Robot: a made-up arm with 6 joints.
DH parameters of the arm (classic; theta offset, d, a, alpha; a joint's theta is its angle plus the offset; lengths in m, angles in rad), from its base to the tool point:
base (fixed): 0 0 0 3.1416
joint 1: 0 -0.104 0.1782 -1.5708
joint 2: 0 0.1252 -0.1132 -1.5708
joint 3: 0 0.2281 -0.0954 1.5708
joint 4: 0 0.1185 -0.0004 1.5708
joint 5: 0 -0.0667 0.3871 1.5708
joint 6: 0 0.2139 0.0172 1.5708
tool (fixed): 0 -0.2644 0 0
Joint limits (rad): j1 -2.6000..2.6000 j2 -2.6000..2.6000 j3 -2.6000..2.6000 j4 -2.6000..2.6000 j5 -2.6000..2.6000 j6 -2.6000..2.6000
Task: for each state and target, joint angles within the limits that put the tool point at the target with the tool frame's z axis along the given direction. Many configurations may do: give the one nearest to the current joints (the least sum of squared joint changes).
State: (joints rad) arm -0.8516 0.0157 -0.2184 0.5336 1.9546 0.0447
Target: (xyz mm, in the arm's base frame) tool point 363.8 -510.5 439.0 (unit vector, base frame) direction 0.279 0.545 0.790
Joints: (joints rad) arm -0.9082 -0.6924 -0.4947 0.1407 2.1089 -0.0954
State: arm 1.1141 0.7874 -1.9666 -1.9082 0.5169 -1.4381
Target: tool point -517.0 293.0 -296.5 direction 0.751 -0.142 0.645
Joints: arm 0.8295 0.3416 -1.1905 -2.4055 1.3818 -1.9676
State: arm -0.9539 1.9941 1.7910 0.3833 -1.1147 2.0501
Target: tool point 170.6 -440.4 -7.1 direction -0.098 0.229 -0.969
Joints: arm -0.6883 1.3656 1.4444 0.2597 -1.5215 1.8622
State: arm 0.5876 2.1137 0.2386 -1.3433 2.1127 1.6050
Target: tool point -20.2 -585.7 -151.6 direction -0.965 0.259 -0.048
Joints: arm 0.1195 2.6000 0.6874 -1.6328 2.5356 0.8089
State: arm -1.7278 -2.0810 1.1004 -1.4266 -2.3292 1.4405
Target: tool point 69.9 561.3 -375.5 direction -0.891 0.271 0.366
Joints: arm -1.7950 -2.5220 1.7867 -2.0455 -2.3440 0.5960
